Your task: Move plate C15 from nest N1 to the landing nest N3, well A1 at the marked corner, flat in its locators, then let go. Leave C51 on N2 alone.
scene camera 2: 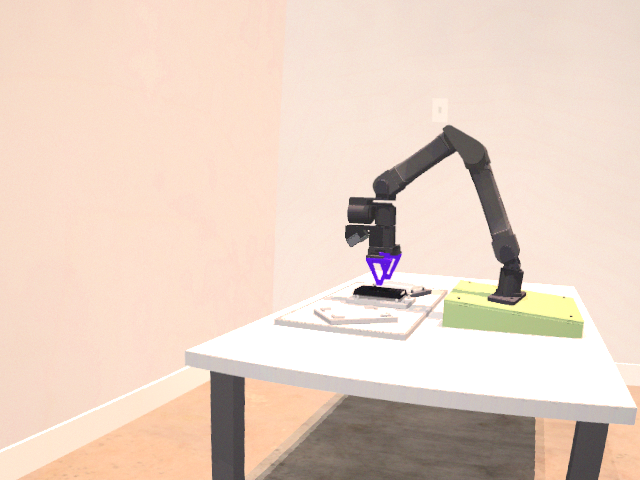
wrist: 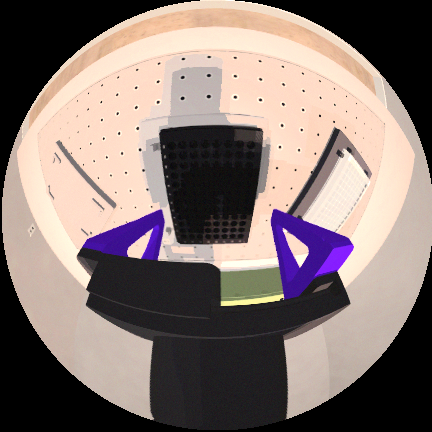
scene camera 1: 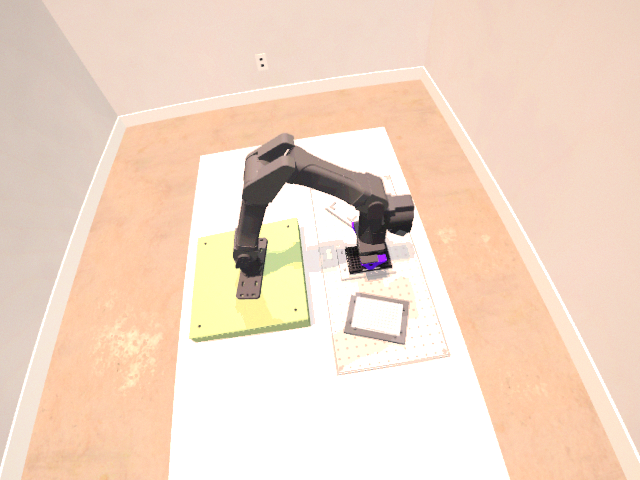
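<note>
A black well plate [scene camera 1: 354, 259] [scene camera 2: 379, 292] [wrist: 210, 185] sits on the light middle nest [scene camera 1: 356, 276] [scene camera 2: 400, 302] [wrist: 152, 167]. A white plate [scene camera 1: 378, 315] [wrist: 345, 192] sits on a dark grey nest [scene camera 1: 351, 316] [wrist: 320, 170] [scene camera 2: 421, 292]. A light nest with raised corner locators [scene camera 1: 342, 208] [scene camera 2: 361, 320] [wrist: 75, 205] holds no plate. No plate or nest label is readable, so I cannot tell which is C15 or C51. My gripper [scene camera 2: 384, 281] [wrist: 217, 214] is open and empty, with its purple fingers above the black plate; the wrist partly hides them in scene camera 1.
The nests stand on a perforated board [scene camera 1: 395, 356] [scene camera 2: 289, 321] [wrist: 235, 77] on the white table [scene camera 1: 310, 413] [scene camera 2: 465, 372]. The arm's base stands on a yellow-green block [scene camera 1: 222, 279] [scene camera 2: 506, 322] beside the board.
</note>
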